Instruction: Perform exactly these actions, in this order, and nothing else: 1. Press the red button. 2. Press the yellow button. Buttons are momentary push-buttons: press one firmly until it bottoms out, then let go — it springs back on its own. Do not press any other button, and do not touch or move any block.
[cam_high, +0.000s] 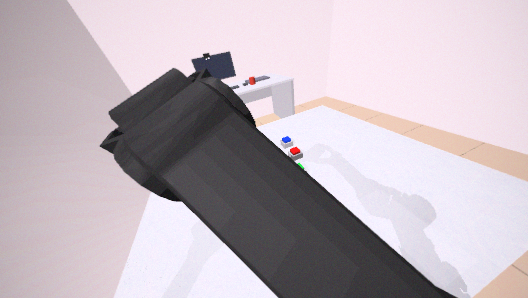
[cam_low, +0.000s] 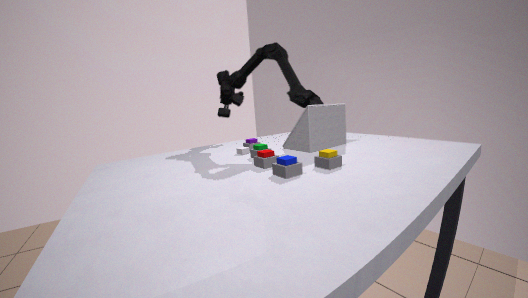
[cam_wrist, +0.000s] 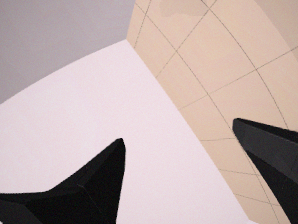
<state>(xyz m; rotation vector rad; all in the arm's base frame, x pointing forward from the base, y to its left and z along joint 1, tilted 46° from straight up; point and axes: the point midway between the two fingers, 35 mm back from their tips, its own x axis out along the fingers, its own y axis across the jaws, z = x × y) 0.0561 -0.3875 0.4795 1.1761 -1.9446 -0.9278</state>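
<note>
Now: the red button 69 cm to the left of my gripper tip, 24 cm ahead of it and 12 cm below it. Round my gripper tip: small white block: 49 cm to the left, 20 cm ahead, 14 cm below; green button: 59 cm to the left, 19 cm ahead, 12 cm below; purple button: 46 cm to the left, 14 cm ahead, 12 cm below.
</note>
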